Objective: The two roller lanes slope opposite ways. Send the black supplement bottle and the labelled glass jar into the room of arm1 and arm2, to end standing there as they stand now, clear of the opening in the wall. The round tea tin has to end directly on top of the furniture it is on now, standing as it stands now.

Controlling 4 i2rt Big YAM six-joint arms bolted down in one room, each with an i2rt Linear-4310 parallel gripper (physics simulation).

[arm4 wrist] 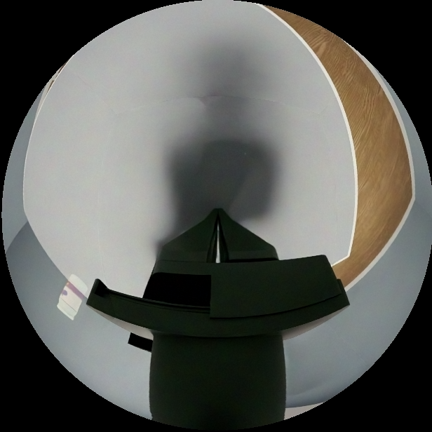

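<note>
Arm4's gripper [218, 211] is shut, its two dark fingertips meeting, with a thin slit between the fingers below the tips. Nothing shows held at the tips. It points at a pale grey surface, where its blurred shadow lies ahead. A white container with a purple marking [72, 296] shows at the lower left, beside the gripper body; I cannot tell whether it is the labelled glass jar. The black supplement bottle and the round tea tin cannot be made out. The grippers of arm1, arm2 and arm3 do not show.
The pale grey surface [100, 165] has a thin light edge. A brown wood-grained surface [377, 130] curves along the right, past that edge. Blue-grey walls [370, 320] lie around the outside. A small black block-like shape [140, 342] shows at the lower left beside the gripper body.
</note>
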